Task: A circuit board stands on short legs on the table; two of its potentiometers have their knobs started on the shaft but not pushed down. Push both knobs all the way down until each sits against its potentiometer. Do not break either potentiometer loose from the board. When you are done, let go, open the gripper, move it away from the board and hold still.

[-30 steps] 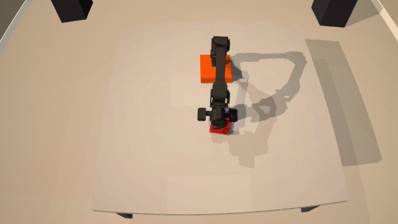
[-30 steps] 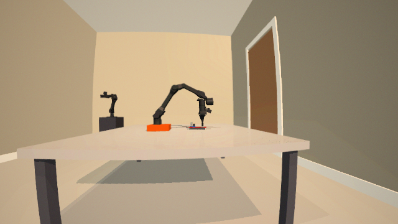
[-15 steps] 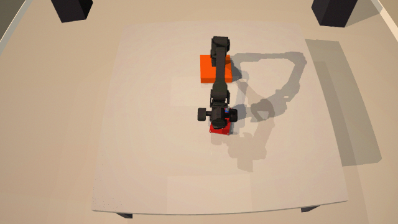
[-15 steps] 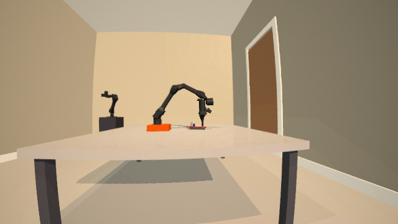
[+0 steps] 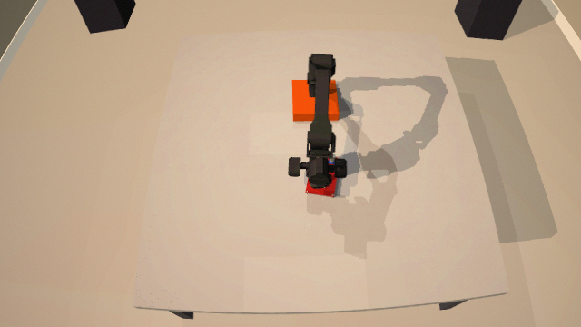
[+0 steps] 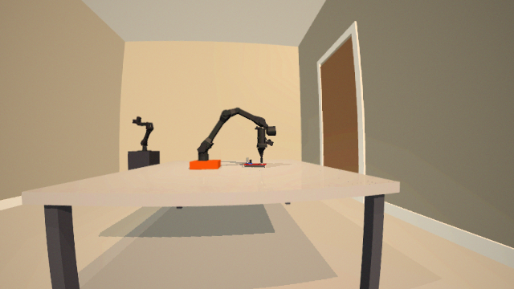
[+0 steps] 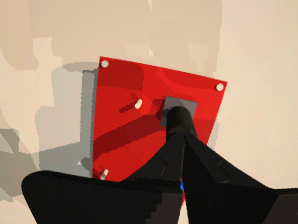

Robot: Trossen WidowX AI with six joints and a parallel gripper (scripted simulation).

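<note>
The black knob is 20 mm below my gripper tip. From my gripper tip the other things lie so: blue potentiometer: 100 mm behind, 60 mm to the left, 20 mm below; grey potentiometer: 30 mm below.
</note>
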